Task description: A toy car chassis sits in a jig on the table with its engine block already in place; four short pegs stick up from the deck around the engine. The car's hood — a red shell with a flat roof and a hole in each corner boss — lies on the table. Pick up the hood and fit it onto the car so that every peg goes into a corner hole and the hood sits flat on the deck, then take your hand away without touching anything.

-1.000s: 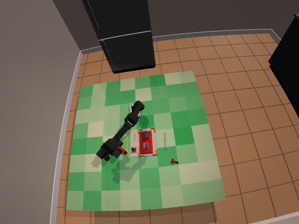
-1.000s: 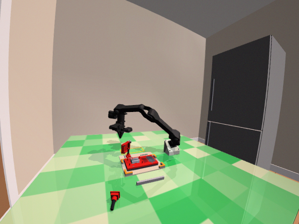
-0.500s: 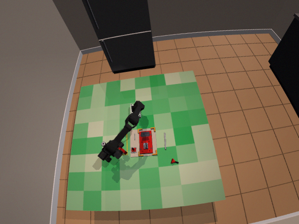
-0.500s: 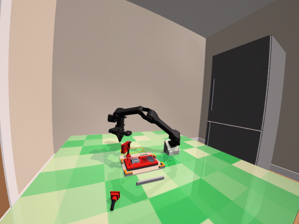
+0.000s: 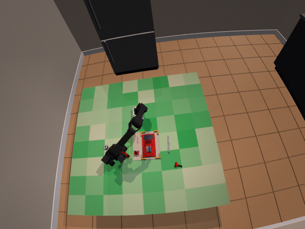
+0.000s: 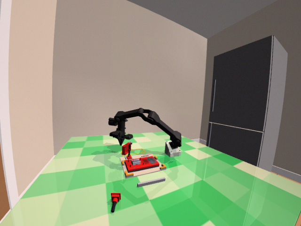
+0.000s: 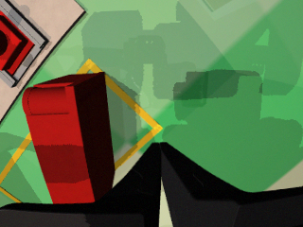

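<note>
Now: the red hood 4 cm behind my gripper tip, 3 cm to the left of it and 2 cm below it. From my gripper tip the other things lie so: small wheel 14 cm to the right, 12 cm behind, 4 cm below; then grey bar 41 cm to the left, 6 cm behind, 5 cm below; then grey engine block 25 cm to the left, 4 cm behind, 3 cm below.
</note>
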